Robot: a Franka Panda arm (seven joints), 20 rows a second.
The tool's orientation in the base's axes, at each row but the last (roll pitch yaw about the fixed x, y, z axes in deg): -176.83, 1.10, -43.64; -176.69, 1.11, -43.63; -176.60, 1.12, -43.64; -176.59, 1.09, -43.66; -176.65, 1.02, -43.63; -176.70, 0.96, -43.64; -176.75, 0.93, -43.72; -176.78, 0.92, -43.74; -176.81, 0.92, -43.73; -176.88, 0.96, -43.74; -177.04, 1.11, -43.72
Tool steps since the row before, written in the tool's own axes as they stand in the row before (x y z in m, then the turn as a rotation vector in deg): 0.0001, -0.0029, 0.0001, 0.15, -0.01, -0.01; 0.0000, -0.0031, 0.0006, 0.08, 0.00, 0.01; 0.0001, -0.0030, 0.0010, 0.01, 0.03, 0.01; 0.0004, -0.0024, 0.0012, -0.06, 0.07, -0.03; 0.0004, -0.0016, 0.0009, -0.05, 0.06, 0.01; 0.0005, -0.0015, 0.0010, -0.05, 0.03, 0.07; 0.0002, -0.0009, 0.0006, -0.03, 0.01, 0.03; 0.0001, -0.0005, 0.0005, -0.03, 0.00, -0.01; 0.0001, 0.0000, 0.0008, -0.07, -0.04, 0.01; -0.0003, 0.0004, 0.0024, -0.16, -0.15, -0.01; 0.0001, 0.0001, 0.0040, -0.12, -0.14, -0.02
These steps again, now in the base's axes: 0.0021, 0.0020, 0.0001, 0.12, -0.10, 0.01; 0.0022, 0.0023, -0.0004, 0.06, -0.05, -0.01; 0.0022, 0.0022, -0.0008, -0.01, -0.03, -0.01; 0.0020, 0.0015, -0.0011, -0.09, -0.01, 0.03; 0.0014, 0.0009, -0.0008, -0.08, -0.01, -0.01; 0.0014, 0.0008, -0.0009, -0.05, 0.02, -0.07; 0.0008, 0.0005, -0.0006, -0.03, 0.02, -0.03; 0.0004, 0.0003, -0.0005, -0.02, 0.02, 0.01; 0.0001, 0.0000, -0.0008, -0.02, 0.08, -0.01; -0.0004, 0.0000, -0.0024, -0.01, 0.22, 0.02; 0.0001, 0.0001, -0.0040, 0.01, 0.18, 0.03
